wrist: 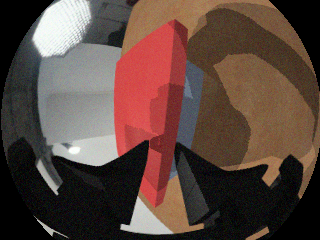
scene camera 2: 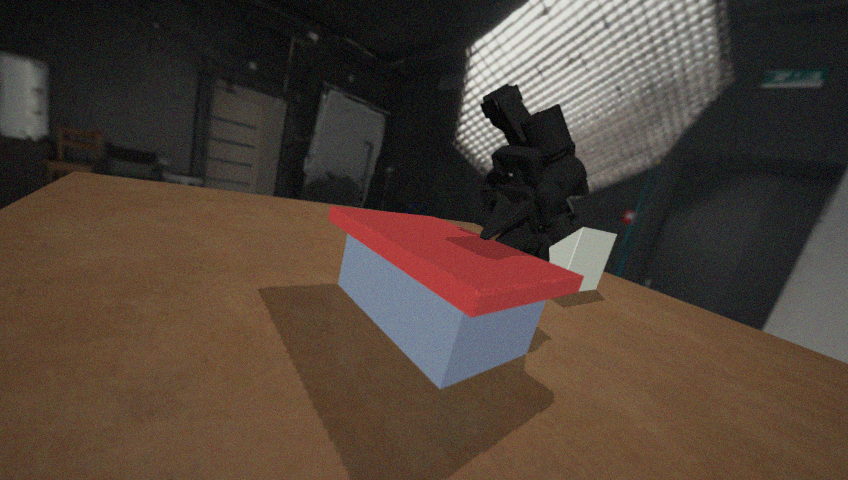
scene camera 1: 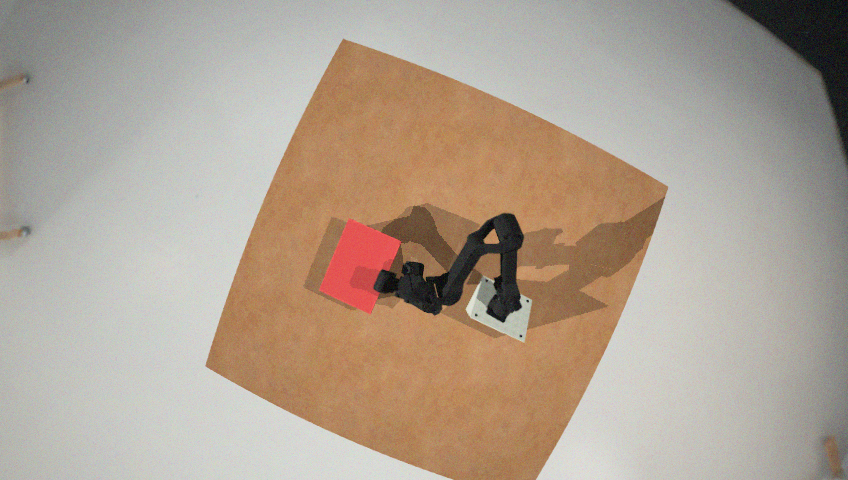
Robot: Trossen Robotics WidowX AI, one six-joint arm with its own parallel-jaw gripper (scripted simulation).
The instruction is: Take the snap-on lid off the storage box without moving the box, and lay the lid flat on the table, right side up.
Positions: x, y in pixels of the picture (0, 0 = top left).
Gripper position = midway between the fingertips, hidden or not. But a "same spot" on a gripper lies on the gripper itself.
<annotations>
my gripper: wrist; scene camera 2; scene camera 1 382, 276
red lid: wrist; scene camera 2 477, 276; scene camera 1
same spot on red lid: [wrist: 149, 79] = [scene camera 1: 386, 254]
same spot on my gripper: [wrist: 211, 196] = [scene camera 2: 510, 228]
</annotations>
